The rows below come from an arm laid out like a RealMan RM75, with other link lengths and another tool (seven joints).
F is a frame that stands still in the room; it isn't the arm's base.
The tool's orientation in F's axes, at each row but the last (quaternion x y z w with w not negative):
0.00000, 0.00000, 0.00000, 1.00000
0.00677, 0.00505, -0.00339, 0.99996
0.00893, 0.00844, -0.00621, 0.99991
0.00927, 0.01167, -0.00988, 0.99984
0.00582, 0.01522, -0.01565, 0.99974
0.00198, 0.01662, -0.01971, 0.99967
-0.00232, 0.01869, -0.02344, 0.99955
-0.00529, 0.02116, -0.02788, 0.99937
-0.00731, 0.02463, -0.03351, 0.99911
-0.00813, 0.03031, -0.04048, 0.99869
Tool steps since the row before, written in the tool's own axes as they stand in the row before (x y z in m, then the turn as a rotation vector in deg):
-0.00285, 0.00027, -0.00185, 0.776, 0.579, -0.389
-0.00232, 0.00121, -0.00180, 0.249, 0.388, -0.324
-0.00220, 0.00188, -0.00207, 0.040, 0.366, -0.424
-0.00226, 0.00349, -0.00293, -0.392, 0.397, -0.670
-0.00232, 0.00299, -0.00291, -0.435, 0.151, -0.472
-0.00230, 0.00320, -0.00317, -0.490, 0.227, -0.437
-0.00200, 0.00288, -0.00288, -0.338, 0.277, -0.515
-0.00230, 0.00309, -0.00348, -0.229, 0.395, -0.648
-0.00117, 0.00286, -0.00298, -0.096, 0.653, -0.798
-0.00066, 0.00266, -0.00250, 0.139, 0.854, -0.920
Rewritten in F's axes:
-0.00285, 0.00027, -0.00185, 0.776, 0.579, -0.389
-0.00233, 0.00125, -0.00176, 0.248, 0.391, -0.321
-0.00221, 0.00194, -0.00200, 0.037, 0.373, -0.418
-0.00226, 0.00359, -0.00281, -0.399, 0.417, -0.653
-0.00231, 0.00310, -0.00280, -0.444, 0.170, -0.457
-0.00228, 0.00330, -0.00308, -0.495, 0.248, -0.420
-0.00197, 0.00296, -0.00282, -0.344, 0.291, -0.504
-0.00227, 0.00318, -0.00342, -0.234, 0.401, -0.642
-0.00112, 0.00289, -0.00297, -0.092, 0.648, -0.803
-0.00060, 0.00267, -0.00251, 0.151, 0.827, -0.942

